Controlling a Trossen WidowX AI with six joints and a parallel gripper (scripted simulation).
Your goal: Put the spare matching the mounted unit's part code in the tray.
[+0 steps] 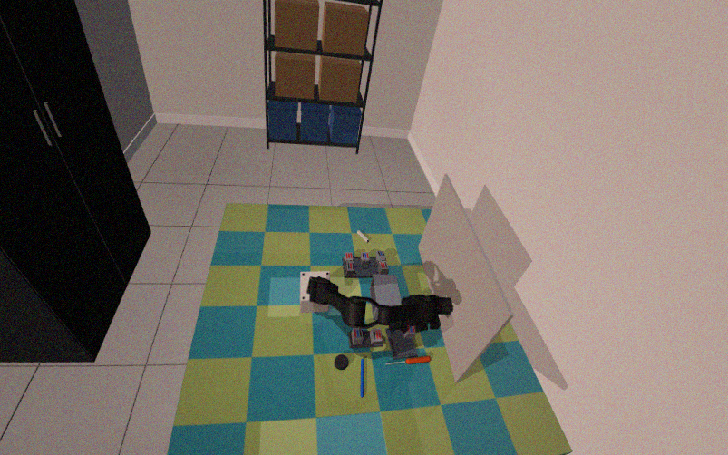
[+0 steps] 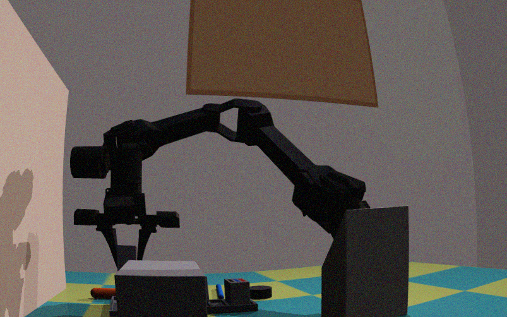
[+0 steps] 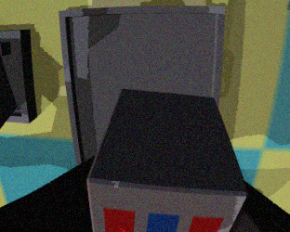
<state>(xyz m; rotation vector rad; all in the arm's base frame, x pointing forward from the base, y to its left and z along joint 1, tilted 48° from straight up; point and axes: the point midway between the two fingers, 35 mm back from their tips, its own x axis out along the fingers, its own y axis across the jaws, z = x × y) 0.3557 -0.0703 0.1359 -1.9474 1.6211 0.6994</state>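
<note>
Right now the dark tray is 10 mm behind my gripper tip and 70 mm below it. From my gripper tip the other things lie so: blue pen: 170 mm behind, 150 mm to the right, 70 mm below; grey box: 70 mm behind, 190 mm to the left, 20 mm below; black disc: 240 mm behind, 100 mm to the right, 60 mm below.
</note>
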